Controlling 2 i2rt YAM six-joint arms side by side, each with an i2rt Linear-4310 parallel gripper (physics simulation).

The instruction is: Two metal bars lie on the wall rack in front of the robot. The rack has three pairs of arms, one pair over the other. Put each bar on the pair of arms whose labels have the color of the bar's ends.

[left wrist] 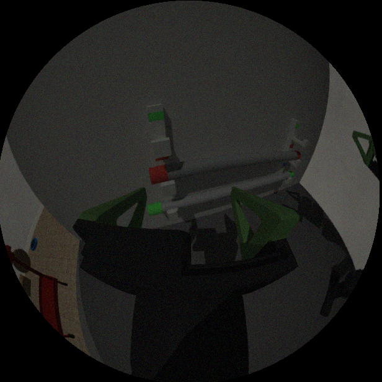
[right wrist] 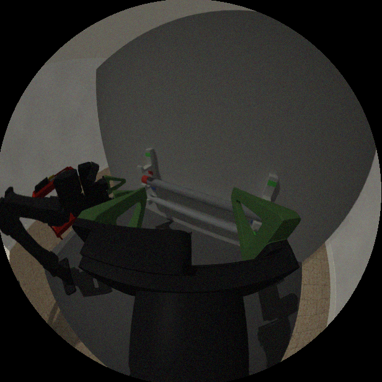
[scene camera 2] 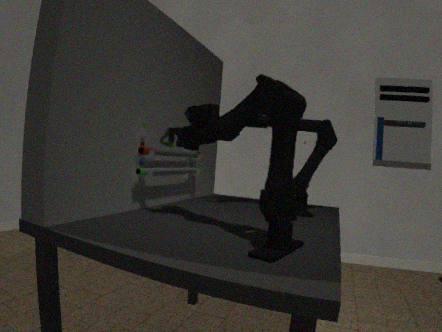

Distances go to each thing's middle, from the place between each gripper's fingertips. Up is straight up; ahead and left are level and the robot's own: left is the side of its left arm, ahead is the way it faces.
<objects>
The green-ended bar (left wrist: 154,208) lies 24 cm below my right hand, 18 cm ahead of it and 7 cm to the left of it.
The green-ended bar lies 80 mm ahead of my left hand, 180 mm to the right of it and 120 mm below it.
</objects>
